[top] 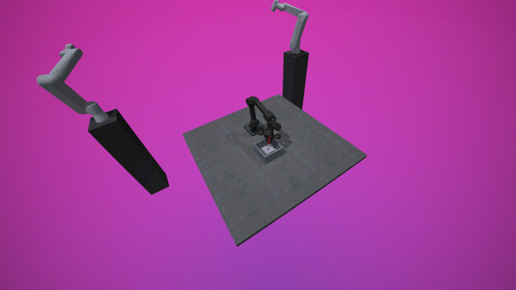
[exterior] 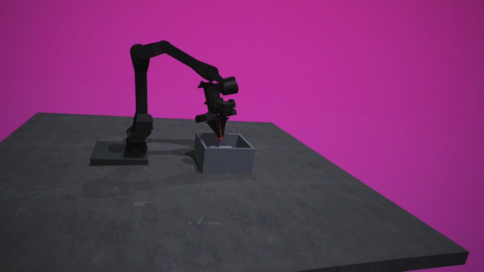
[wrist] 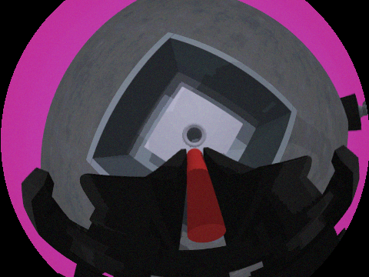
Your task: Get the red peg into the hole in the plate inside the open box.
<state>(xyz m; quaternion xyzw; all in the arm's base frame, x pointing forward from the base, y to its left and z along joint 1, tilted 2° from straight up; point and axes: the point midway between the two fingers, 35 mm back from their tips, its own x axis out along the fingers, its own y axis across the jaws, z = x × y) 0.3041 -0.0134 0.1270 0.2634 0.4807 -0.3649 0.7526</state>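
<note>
Now: gripper tip 10 mm past the red peg, 10 mm to the right of it and 30 mm below it. The rest, counted from my gripper tip: pale plate 10 mm ahead, 10 mm to the right, 60 mm below; then grey box 10 mm ahead, 10 mm to the right, 80 mm below.
</note>
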